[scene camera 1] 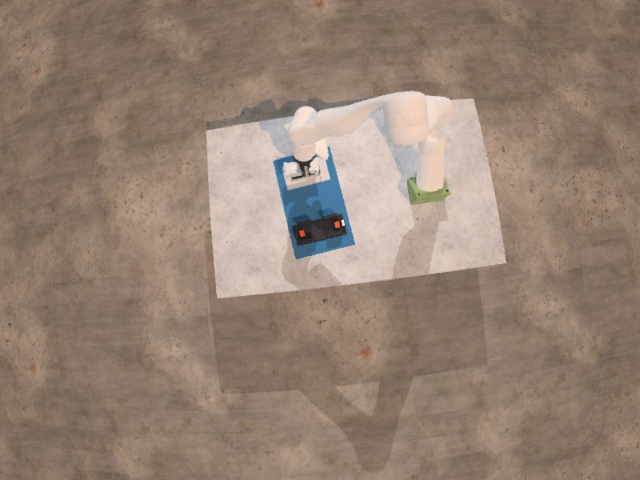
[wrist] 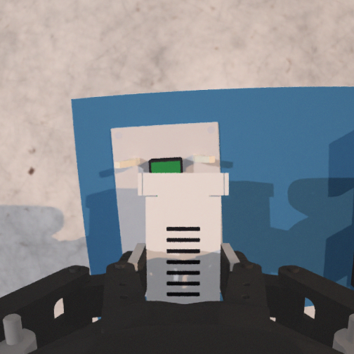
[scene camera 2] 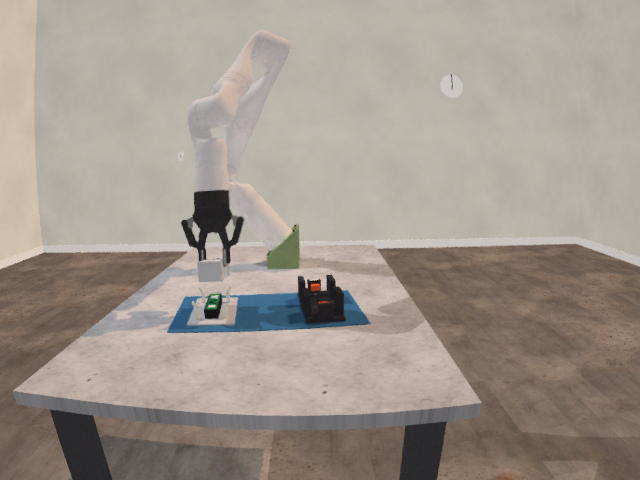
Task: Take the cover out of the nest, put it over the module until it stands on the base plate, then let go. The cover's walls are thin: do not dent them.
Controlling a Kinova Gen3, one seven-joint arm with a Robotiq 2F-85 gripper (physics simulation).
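My gripper (scene camera 1: 306, 171) (scene camera 2: 214, 256) (wrist: 182, 258) is shut on the white cover (scene camera 2: 210, 270) (wrist: 183, 210), a slotted box with a wide flange. It holds the cover upright in the air above the module, with a visible gap in scene camera 2. The black module (scene camera 2: 212, 305) with its green top (wrist: 166, 166) lies on the pale base plate (scene camera 1: 324, 174) (scene camera 2: 229, 317) (wrist: 165, 140). In the wrist view its far end shows beyond the flange, left of the cover's middle; the rest is hidden. The black nest (scene camera 1: 320, 230) (scene camera 2: 323, 311) with orange blocks stands without the cover.
Slanted cream posts (scene camera 2: 227, 294) (wrist: 204, 159) rise from the base plate beside the module. A blue mat (scene camera 1: 312, 198) (scene camera 2: 266, 312) (wrist: 275, 120) lies under plate and nest. The arm's green mount (scene camera 1: 428, 197) (scene camera 2: 286, 254) stands on the table (scene camera 2: 248, 366).
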